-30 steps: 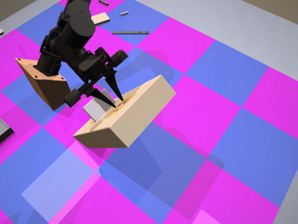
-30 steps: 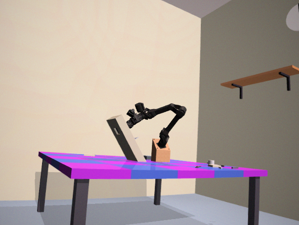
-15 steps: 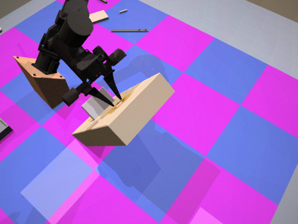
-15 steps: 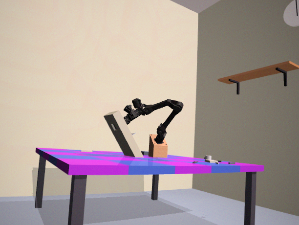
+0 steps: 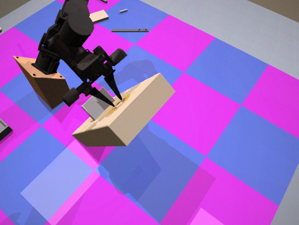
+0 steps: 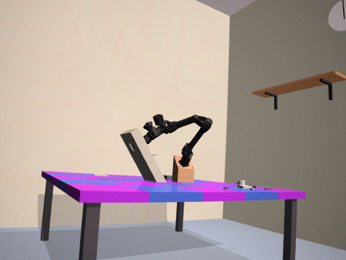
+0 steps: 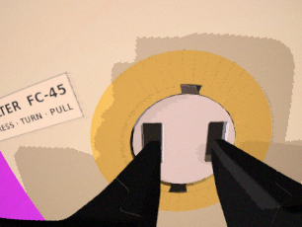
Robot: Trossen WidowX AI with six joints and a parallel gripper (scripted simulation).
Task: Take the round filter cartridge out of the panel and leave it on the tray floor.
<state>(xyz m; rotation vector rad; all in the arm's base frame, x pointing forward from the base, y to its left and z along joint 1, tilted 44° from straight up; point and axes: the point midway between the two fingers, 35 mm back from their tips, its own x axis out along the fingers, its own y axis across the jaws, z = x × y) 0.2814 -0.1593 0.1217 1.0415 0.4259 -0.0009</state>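
Right now my gripper tip is 20 mm short of the round filter cartridge and 10 mm above it. The rest, counted from my gripper tip: grey tray (440 mm behind, 230 mm to the right, 230 mm below); then service panel (90 mm below, 30 mm behind).
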